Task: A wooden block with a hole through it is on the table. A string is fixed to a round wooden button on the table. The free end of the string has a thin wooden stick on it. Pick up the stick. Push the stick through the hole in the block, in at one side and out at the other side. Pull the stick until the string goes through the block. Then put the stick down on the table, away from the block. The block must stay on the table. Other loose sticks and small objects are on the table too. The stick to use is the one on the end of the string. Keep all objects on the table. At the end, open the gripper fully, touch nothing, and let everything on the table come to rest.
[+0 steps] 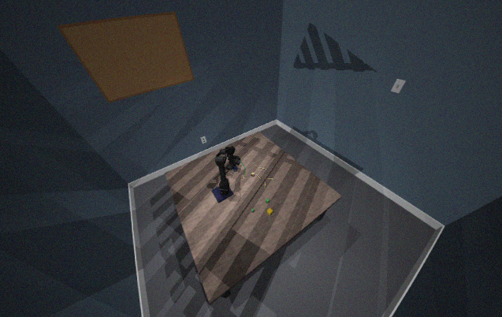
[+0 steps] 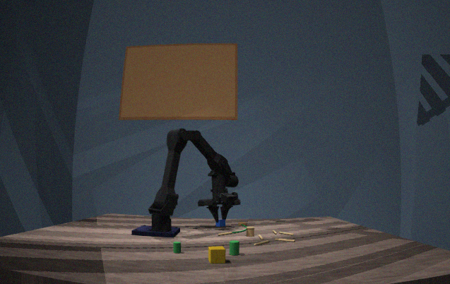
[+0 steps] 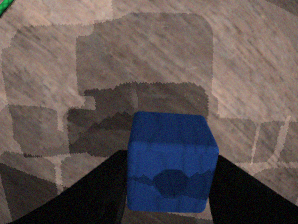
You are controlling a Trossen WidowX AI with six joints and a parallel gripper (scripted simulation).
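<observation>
Now: gripper tip 60 mm short of the thin wooden stick, 130 mm to the left of it and 30 mm above it. The rest, counted from my gripper tip: blue block: right at my gripper tip; then tan wooden cylinder: 150 mm ahead, 160 mm to the right, 10 mm below; then round wooden button: 70 mm ahead, 160 mm to the left, 20 mm below.
</observation>
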